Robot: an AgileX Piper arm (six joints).
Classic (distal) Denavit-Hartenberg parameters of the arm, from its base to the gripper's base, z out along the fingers. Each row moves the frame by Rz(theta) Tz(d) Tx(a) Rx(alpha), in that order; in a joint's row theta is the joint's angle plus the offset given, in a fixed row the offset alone. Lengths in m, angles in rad.
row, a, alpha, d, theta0
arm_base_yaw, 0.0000, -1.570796, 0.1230, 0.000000
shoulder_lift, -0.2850, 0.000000, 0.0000, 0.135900
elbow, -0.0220, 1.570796, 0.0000, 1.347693
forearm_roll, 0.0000, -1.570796, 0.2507, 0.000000
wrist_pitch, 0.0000, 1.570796, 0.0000, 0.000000
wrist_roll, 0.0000, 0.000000, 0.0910, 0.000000
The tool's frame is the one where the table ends.
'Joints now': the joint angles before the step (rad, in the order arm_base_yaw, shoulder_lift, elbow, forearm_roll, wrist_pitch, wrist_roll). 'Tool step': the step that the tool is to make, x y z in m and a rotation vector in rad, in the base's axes. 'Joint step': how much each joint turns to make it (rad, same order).
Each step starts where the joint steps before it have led.
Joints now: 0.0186 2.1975 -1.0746 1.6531 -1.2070 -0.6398
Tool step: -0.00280 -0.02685 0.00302 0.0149 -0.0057 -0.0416
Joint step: -0.0781 -0.0099 -0.0055 -0.0186 0.0309 -0.0132
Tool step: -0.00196 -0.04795 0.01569 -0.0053 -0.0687 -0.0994
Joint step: -0.1325 -0.0187 -0.0530 -0.0240 0.0209 -0.0043
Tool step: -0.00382 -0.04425 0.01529 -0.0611 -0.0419 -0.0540
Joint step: -0.1146 -0.0021 -0.0546 -0.0773 -0.0023 -0.0010
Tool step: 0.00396 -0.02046 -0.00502 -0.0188 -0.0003 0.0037
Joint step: -0.0479 0.0411 -0.0487 -0.0512 0.0189 0.0000
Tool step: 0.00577 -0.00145 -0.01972 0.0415 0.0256 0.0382
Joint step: -0.0035 0.0503 -0.0166 -0.0141 0.0496 0.0000
